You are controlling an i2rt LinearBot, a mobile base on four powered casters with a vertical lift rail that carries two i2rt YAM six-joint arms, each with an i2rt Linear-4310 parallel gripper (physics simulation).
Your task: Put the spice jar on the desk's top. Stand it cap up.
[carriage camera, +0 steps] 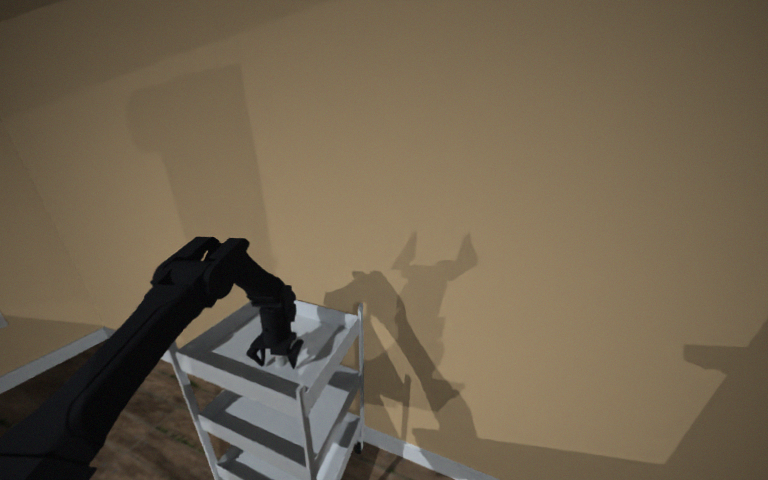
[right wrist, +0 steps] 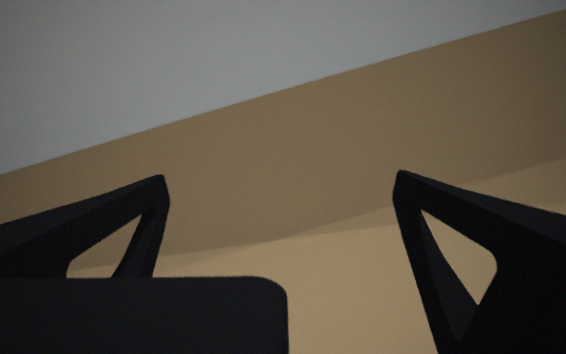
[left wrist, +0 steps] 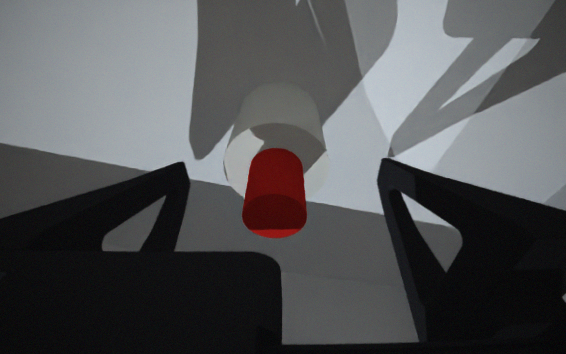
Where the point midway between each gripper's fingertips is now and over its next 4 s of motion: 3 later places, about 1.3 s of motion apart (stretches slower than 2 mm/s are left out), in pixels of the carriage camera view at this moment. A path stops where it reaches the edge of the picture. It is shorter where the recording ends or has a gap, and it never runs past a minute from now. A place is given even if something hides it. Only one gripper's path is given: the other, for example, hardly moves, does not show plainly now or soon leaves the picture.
My left gripper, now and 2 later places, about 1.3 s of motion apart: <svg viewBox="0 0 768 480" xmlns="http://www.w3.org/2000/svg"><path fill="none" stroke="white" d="M278 366L273 336L256 350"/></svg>
